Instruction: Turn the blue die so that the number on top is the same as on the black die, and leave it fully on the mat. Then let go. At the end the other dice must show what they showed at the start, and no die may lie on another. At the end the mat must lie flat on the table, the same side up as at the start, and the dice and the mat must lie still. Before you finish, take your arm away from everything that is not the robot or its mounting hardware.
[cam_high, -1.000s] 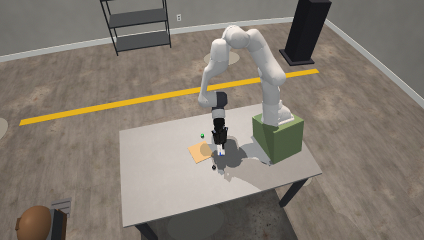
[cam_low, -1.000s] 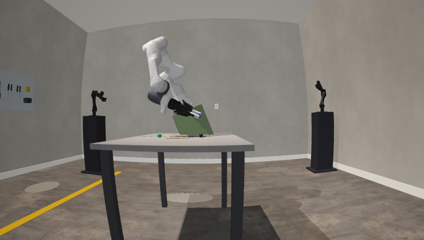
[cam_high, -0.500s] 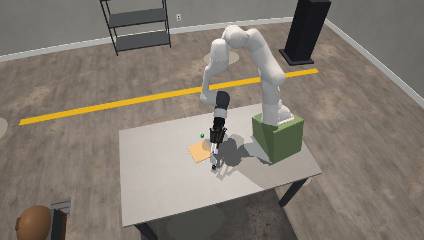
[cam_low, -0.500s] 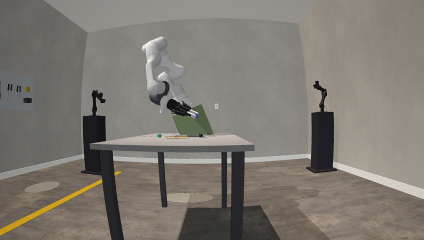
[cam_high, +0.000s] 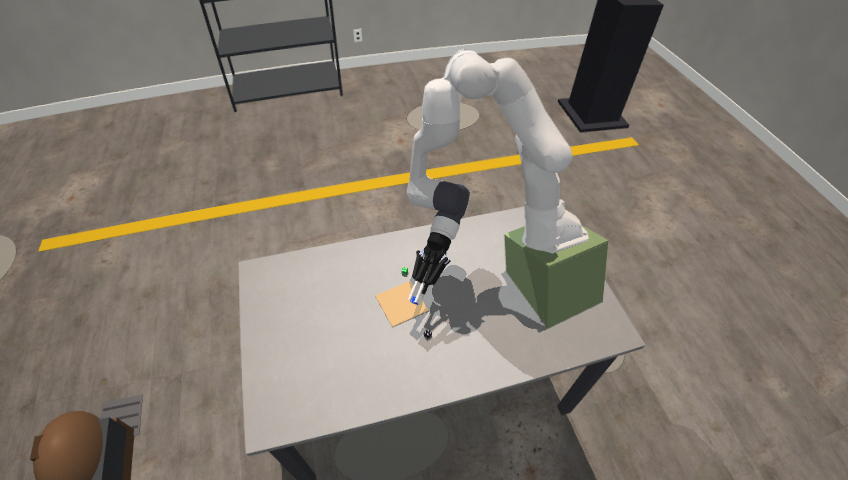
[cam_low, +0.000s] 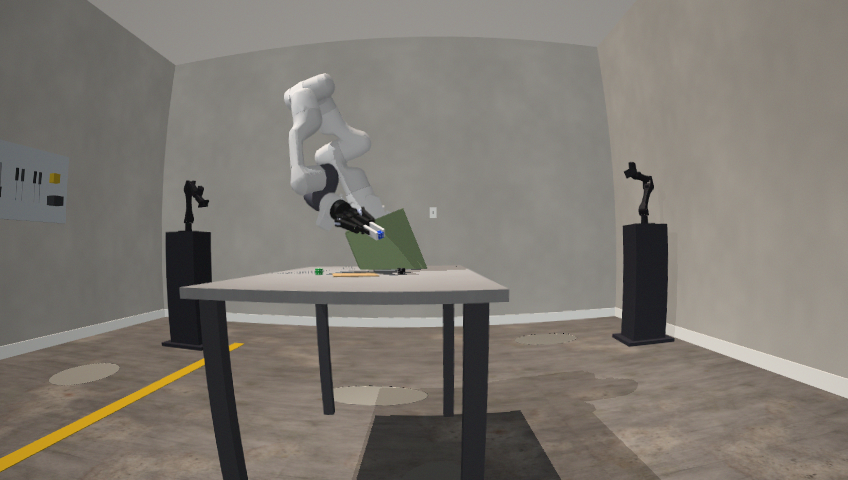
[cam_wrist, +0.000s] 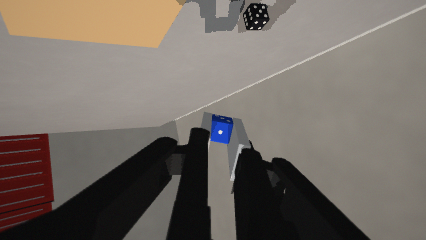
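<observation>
Now: hand 140 mm above the mat, 60 mm to the left of it and 50 mm short of it. From my hand the other things lie so: green die: 190 mm to the right, 130 mm below, 10 mm ahead; black die: 130 mm below, 80 mm to the left, 20 mm behind; blue die: 20 mm to the left, 10 mm below, 10 mm ahead.
</observation>
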